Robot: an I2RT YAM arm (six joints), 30 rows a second.
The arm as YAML. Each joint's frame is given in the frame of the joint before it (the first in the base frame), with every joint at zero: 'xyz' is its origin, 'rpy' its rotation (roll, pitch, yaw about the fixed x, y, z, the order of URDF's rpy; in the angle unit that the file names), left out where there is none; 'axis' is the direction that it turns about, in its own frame. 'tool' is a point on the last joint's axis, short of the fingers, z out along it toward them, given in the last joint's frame.
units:
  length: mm
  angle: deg
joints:
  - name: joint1
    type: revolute
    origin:
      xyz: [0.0, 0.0, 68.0]
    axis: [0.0, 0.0, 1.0]
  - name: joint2
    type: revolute
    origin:
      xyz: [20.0, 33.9, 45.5]
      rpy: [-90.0, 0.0, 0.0]
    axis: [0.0, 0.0, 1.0]
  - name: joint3
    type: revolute
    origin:
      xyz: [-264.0, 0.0, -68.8]
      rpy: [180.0, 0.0, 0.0]
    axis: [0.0, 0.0, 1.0]
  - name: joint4
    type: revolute
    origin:
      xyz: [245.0, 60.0, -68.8]
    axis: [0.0, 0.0, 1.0]
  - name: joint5
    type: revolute
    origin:
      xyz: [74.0, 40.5, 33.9]
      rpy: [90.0, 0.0, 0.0]
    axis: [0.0, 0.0, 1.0]
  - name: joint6
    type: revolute
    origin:
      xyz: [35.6, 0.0, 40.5]
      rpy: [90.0, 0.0, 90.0]
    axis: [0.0, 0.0, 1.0]
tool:
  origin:
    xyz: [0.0, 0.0, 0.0]
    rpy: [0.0, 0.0, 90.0]
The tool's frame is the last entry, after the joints.
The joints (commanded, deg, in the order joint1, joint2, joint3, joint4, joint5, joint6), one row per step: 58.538 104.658 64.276 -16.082 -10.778 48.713; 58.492 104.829 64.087 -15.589 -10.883 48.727; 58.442 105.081 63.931 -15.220 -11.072 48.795; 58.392 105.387 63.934 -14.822 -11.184 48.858; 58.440 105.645 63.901 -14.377 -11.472 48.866; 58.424 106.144 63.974 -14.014 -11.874 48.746; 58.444 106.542 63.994 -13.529 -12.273 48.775; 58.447 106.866 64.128 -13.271 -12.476 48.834; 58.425 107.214 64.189 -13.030 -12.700 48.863; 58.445 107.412 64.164 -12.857 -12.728 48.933; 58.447 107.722 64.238 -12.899 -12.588 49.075; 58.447 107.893 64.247 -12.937 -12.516 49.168; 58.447 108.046 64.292 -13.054 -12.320 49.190; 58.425 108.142 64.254 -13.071 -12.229 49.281; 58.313 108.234 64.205 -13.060 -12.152 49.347; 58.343 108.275 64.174 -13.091 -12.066 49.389
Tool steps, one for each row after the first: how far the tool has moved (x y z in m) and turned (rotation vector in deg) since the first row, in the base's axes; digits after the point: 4 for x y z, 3 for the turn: 0.0003 0.0001 -0.0015 0.161 0.013 0.001; 0.0006 0.0002 -0.0034 0.218 0.206 0.000; 0.0013 0.0008 -0.0048 0.356 0.271 -0.040; 0.0013 0.0017 -0.0061 0.613 0.399 0.162; 0.0018 0.0028 -0.0084 0.719 0.650 0.467; 0.0021 0.0039 -0.0102 0.987 0.893 0.686; 0.0025 0.0050 -0.0113 1.139 1.035 0.754; 0.0030 0.0057 -0.0129 1.201 1.234 0.832; 0.0030 0.0060 -0.0141 1.178 1.321 0.810; 0.0033 0.0063 -0.0157 0.897 1.449 0.615; 0.0034 0.0064 -0.0168 0.706 1.556 0.496; 0.0035 0.0064 -0.0177 0.433 1.547 0.367; 0.0036 0.0062 -0.0185 0.275 1.612 0.218; 0.0043 0.0057 -0.0193 0.140 1.663 0.008; 0.0041 0.0057 -0.0197 0.020 1.679 -0.045
